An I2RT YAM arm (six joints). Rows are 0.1 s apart.
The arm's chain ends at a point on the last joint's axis. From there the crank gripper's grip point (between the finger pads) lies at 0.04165 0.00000 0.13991 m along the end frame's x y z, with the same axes.
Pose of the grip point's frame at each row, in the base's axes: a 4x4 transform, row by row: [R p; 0 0 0 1], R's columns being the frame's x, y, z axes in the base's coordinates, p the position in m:
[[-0.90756 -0.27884 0.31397 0.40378], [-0.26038 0.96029 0.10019 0.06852], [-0.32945 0.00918 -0.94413 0.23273], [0 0 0 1]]
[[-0.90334 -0.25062 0.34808 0.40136], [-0.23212 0.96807 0.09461 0.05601], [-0.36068 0.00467 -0.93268 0.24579], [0 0 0 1]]
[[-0.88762 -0.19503 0.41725 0.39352], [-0.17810 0.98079 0.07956 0.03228], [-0.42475 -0.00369 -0.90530 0.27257], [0 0 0 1]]
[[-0.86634 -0.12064 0.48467 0.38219], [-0.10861 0.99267 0.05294 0.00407], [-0.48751 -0.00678 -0.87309 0.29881], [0 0 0 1]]
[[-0.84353 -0.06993 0.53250 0.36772], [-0.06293 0.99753 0.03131 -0.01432], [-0.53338 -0.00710 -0.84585 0.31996], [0 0 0 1]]
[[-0.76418 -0.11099 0.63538 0.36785], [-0.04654 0.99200 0.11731 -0.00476], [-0.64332 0.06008 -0.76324 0.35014], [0 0 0 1]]
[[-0.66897 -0.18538 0.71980 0.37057], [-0.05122 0.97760 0.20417 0.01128], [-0.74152 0.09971 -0.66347 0.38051], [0 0 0 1]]
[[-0.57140 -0.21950 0.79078 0.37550], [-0.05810 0.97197 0.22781 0.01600], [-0.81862 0.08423 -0.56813 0.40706], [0 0 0 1]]
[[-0.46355 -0.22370 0.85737 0.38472], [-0.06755 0.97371 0.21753 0.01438], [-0.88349 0.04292 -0.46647 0.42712], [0 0 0 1]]
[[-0.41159 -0.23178 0.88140 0.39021], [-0.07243 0.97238 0.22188 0.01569], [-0.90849 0.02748 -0.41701 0.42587], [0 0 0 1]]
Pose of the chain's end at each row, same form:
[[-0.90756 -0.27884 0.31397 0.39765], [-0.26038 0.96029 0.10019 0.06535], [-0.32945 0.00918 -0.94413 0.37854], [0 0 0 1]]
[[-0.90334 -0.25062 0.34808 0.39028], [-0.23212 0.96807 0.09461 0.05244], [-0.36068 0.00467 -0.93268 0.39130], [0 0 0 1]]
[[-0.88762 -0.19503 0.41725 0.37211], [-0.17810 0.98079 0.07956 0.02857], [-0.42475 -0.00369 -0.90530 0.41692], [0 0 0 1]]
[[-0.86634 -0.12064 0.48467 0.35046], [-0.10861 0.99267 0.05294 0.00119], [-0.48751 -0.00678 -0.87309 0.44127], [0 0 0 1]]
[[-0.84353 -0.06993 0.53250 0.32835], [-0.06293 0.99753 0.03131 -0.01608], [-0.53338 -0.00710 -0.84585 0.46052], [0 0 0 1]]
[[-0.76418 -0.11099 0.63538 0.31078], [-0.04654 0.99200 0.11731 -0.01923], [-0.64332 0.06008 -0.76324 0.48372], [0 0 0 1]]
[[-0.66897 -0.18538 0.71980 0.29773], [-0.05122 0.97760 0.20417 -0.01515], [-0.74152 0.09971 -0.66347 0.50422], [0 0 0 1]]
[[-0.57140 -0.21950 0.79078 0.28866], [-0.05810 0.97197 0.22781 -0.01345], [-0.81862 0.08423 -0.56813 0.52064], [0 0 0 1]]
[[-0.46355 -0.22370 0.85737 0.28407], [-0.06755 0.97371 0.21753 -0.01324], [-0.88349 0.04292 -0.46647 0.52918], [0 0 0 1]]
[[-0.41159 -0.23178 0.88140 0.28404], [-0.07243 0.97238 0.22188 -0.01234], [-0.90849 0.02748 -0.41701 0.52205], [0 0 0 1]]

